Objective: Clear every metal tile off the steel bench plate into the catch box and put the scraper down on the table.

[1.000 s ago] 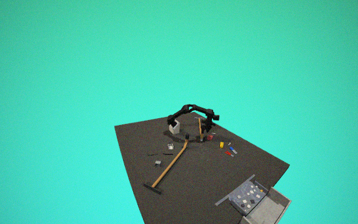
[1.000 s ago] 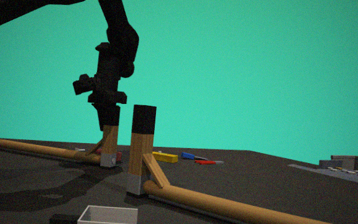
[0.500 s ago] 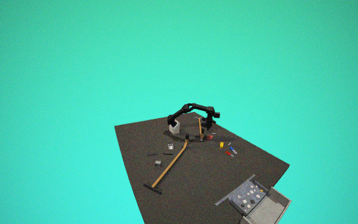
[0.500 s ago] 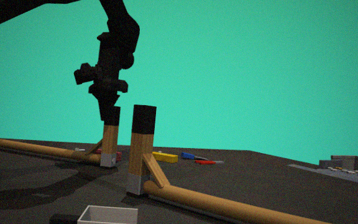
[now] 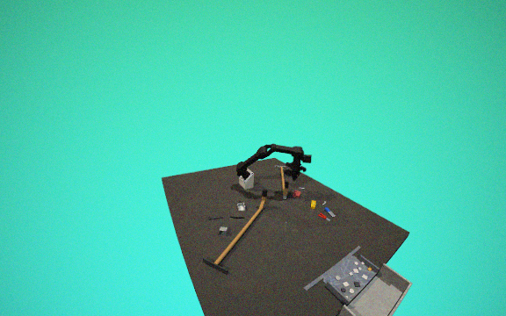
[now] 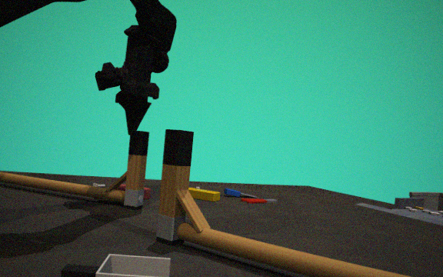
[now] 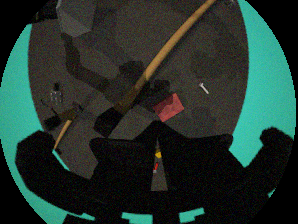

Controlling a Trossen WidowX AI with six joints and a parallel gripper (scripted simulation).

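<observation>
Right now my gripper tip is 500 mm to the left of the long scraper, 230 mm short of it and 70 mm above it. Also, from my gripper tip: red block 130 mm below, 40 mm to the left, 10 mm ahead; then yellow block 190 mm ahead, 120 mm below, 80 mm to the left; then blue tool 300 mm ahead, 130 mm below, 120 mm to the left.
</observation>
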